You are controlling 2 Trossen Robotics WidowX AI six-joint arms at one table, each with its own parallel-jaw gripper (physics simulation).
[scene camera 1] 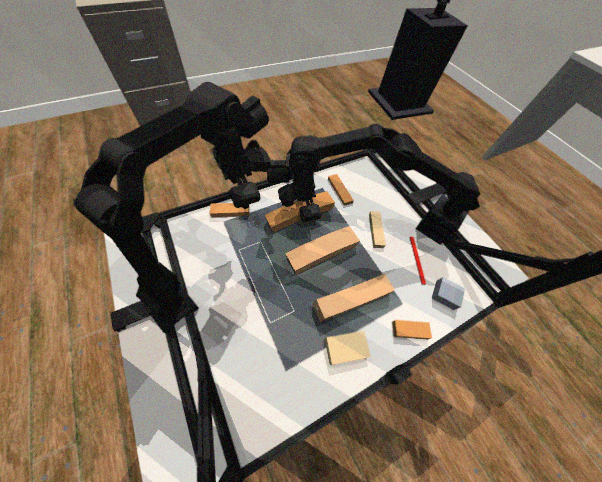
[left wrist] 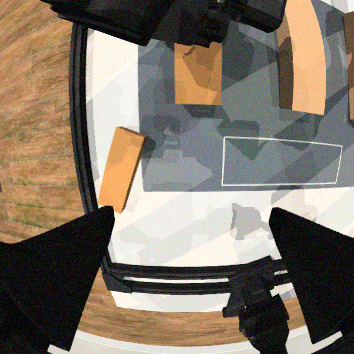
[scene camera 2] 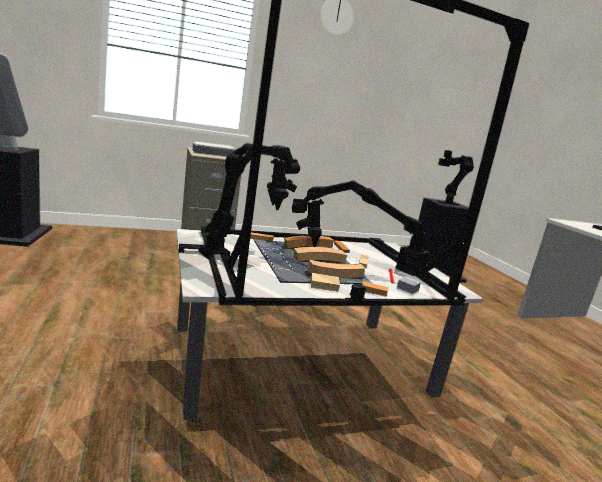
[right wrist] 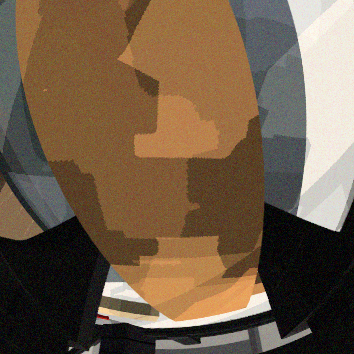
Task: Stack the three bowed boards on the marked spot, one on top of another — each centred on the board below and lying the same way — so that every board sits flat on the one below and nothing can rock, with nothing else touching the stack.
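Frame: origin at the left arm's base, x ahead, y left, z up, level; metres.
Seen in the pictures: left gripper, fingertip midpoint: (left wrist: 194,215) (scene camera 2: 275,207); right gripper, fingertip midpoint: (scene camera 2: 314,245) (right wrist: 180,202); left arm's base, link origin: (scene camera 1: 169,305) (left wrist: 252,284) (scene camera 2: 214,248); right arm's base, link origin: (scene camera 1: 450,210) (scene camera 2: 415,249).
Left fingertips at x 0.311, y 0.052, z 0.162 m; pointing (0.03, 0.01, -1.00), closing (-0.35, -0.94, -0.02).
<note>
Offsets run from my left fingertips to a thing's middle. "spot": to the spot under its first point. Level surfaces: height alone.
Three bowed wooden boards lie on the dark mat @[0.183 m down] (scene camera 1: 347,268). My right gripper (scene camera 1: 298,204) (scene camera 2: 314,234) (right wrist: 180,202) is shut on the far board @[0.075 m right, 0.170 m ahead, 0.154 m down] (scene camera 1: 277,217) (scene camera 2: 299,241) (left wrist: 198,75) (right wrist: 140,140) near its middle, at or just above the mat. The second board @[0.226 m right, 0.121 m ahead, 0.163 m down] (scene camera 1: 322,249) (scene camera 2: 320,253) (left wrist: 303,60) and the third board @[0.393 m right, 0.069 m ahead, 0.154 m down] (scene camera 1: 353,296) (scene camera 2: 337,269) lie free, nearer the front. The marked spot @[spot: 0.160 m right, 0.107 m back, 0.183 m down] (scene camera 1: 254,285) (left wrist: 281,140) is a white outlined rectangle, empty, to their left. My left gripper (scene camera 1: 244,195) (scene camera 2: 277,201) (left wrist: 194,215) is open and empty, raised at the mat's far left corner.
Small pieces lie around the mat: an orange block @[0.106 m left, 0.009 m ahead, 0.176 m down] (scene camera 1: 224,208) (left wrist: 121,168) under the left gripper, an orange strip @[0.092 m right, 0.380 m ahead, 0.181 m down] (scene camera 1: 340,188), a pale strip @[0.300 m right, 0.334 m ahead, 0.179 m down] (scene camera 1: 377,229), a red stick @[0.467 m right, 0.343 m ahead, 0.186 m down] (scene camera 1: 417,259), a grey block @[0.597 m right, 0.300 m ahead, 0.171 m down] (scene camera 1: 448,293), an orange block @[0.571 m right, 0.124 m ahead, 0.177 m down] (scene camera 1: 412,329), a pale tile @[0.466 m right, 0.046 m back, 0.171 m down] (scene camera 1: 347,347). A black frame (scene camera 1: 399,374) rims the table.
</note>
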